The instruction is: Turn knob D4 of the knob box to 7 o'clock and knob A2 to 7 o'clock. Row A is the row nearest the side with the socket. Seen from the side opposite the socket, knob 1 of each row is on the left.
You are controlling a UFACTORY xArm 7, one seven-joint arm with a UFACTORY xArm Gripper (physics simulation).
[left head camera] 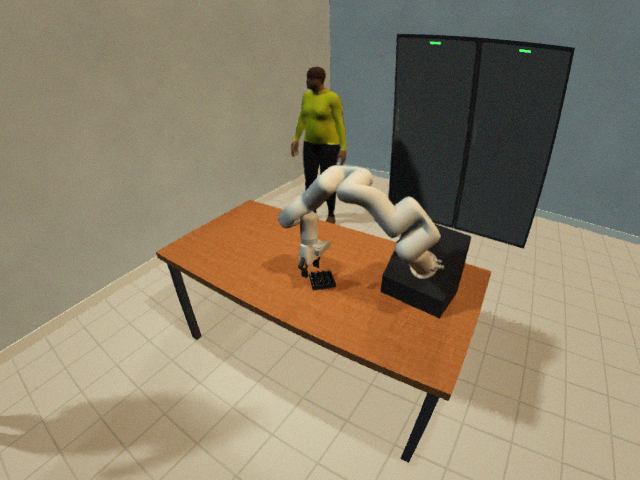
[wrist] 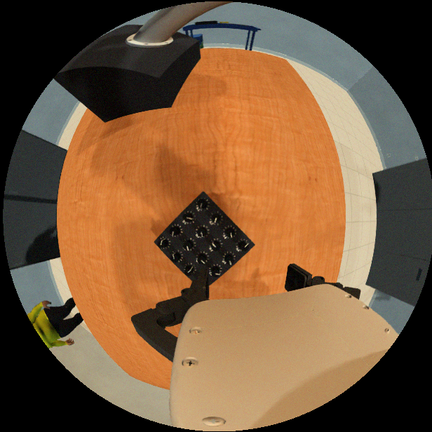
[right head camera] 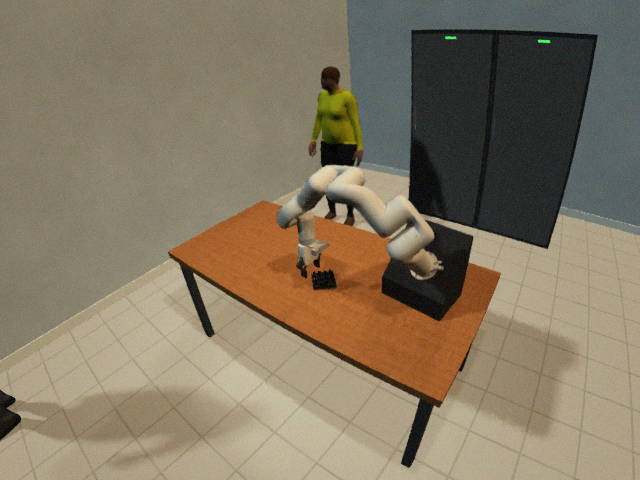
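Pixels of known places: gripper, fingertip midpoint: (left head camera: 310, 271) (right head camera: 310, 271); arm's base, link origin: (left head camera: 424, 265) (right head camera: 424, 265).
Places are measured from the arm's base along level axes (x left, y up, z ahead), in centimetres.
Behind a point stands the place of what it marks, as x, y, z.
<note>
The black knob box (left head camera: 323, 280) @[10.2, -15.5, 44.1] (right head camera: 324, 280) @[10.2, -15.4, 44.1] (wrist: 202, 218) lies on the table and shows as a diamond in the wrist view. Its knobs stand in a grid with pale marks around them. Its lowest corner in the wrist view is hidden behind a finger. I cannot make out the socket, so I cannot tell which knobs are D4 and A2, and their pointers are too small to read surely. My gripper (left head camera: 310, 269) @[14.3, -8.9, 48.5] (right head camera: 310, 269) @[14.3, -8.9, 48.5] (wrist: 249, 280) is open and empty. It points down above the table beside the box, with one finger overlapping the box's lowest corner in the wrist view.
The arm's black base block (left head camera: 413, 294) @[8.0, -11.0, 1.3] (right head camera: 413, 296) @[8.1, -11.0, 1.0] (wrist: 125, 90) stands on the wooden table (left head camera: 361, 320) @[25.5, -17.8, 18.7] (right head camera: 361, 320) @[24.4, -17.7, 17.7] (wrist: 280, 150). A person in a yellow top (left head camera: 321, 116) (right head camera: 337, 116) (wrist: 44, 325) stands behind the table. Dark cabinets (left head camera: 434, 129) (right head camera: 449, 129) stand farther back.
</note>
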